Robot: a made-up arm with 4 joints.
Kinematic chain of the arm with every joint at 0, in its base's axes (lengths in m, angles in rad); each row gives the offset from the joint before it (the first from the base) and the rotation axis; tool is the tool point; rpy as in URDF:
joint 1: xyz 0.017 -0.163 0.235 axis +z
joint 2: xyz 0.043 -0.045 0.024 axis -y
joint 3: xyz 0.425 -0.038 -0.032 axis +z
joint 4: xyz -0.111 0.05 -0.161 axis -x
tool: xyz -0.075 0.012 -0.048 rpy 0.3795 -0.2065 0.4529
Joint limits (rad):
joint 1: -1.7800..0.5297
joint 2: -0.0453..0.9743
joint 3: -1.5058..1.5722
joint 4: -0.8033..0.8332
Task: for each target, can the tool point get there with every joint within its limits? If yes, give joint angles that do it. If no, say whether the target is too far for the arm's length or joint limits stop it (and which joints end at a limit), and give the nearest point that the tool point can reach.
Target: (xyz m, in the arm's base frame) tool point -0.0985 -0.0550 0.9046
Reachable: no: joint limits stop it (at a limit: joint 1, joint 2, joint 4) | nearest point 0.3805 0.1871 0.5307 | short by 0.654 m
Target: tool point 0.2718 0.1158 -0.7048
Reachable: no: too far | nearest point 0.3087 0.1237 0.0002 | short by 0.706 m
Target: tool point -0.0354 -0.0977 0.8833
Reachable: no: joint limits stop it (at a limit: joint 1, joint 2, joint 4) | nearest point 0.3933 0.1875 0.5472 | short by 0.615 m
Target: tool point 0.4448 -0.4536 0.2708
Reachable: yes | joints -0.8051 0.5764 -1.1521 0.2556
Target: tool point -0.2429 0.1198 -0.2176
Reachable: no: joint limits stop it (at a limit: joint 1, joint 2) | nearest point 0.2542 0.0338 0.0151 | short by 0.556 m
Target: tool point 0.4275 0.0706 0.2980
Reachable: yes | joints 0.2950 0.6822 -0.7827 -0.3803
